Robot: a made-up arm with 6 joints.
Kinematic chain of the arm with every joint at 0, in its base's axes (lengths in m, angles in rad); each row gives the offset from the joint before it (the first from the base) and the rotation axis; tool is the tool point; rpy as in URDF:
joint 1: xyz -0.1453 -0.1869 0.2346 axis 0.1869 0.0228 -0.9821
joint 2: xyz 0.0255 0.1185 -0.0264 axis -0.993 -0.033 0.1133
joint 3: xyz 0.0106 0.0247 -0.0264 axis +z
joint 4: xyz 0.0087 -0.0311 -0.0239 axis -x
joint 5: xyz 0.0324 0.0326 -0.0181 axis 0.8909 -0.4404 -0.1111
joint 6: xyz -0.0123 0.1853 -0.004 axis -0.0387 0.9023 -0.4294
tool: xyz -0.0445 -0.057 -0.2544 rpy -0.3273 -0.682 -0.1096
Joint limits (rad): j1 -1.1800..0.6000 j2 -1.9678..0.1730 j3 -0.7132..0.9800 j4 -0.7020..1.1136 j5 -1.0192..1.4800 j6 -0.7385..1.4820
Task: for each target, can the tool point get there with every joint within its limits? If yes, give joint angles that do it. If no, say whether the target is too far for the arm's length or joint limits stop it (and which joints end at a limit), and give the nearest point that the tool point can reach.
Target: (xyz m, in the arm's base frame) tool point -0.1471 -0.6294 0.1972
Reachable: no: joint limits stop it (at a limit: joint 1, joint 2, joint 3, joint 5) | nearest point -0.2164 -0.4411 0.1474 | short by 0.207 m
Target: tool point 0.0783 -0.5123 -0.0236
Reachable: no: joint limits stop it (at a limit: joint 1, joint 2, joint 4, joint 6) | nearest point 0.0448 -0.3944 0.0174 | short by 0.129 m
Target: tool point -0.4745 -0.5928 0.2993
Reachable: no: joint limits stop it (at a limit: joint 1, joint 6) | nearest point -0.3957 -0.3914 0.2538 | short by 0.221 m
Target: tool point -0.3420 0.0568 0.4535
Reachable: yes | joints -0.5403 -1.7927 -0.2703 -0.4134 -0.4181 0.5706
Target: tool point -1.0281 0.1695 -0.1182
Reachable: no: too far | nearest point -0.5912 -0.0069 0.0566 | short by 0.503 m
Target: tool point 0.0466 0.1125 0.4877
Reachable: yes | joints 0.4615 -1.6567 0.0789 0.0081 0.3434 0.2811
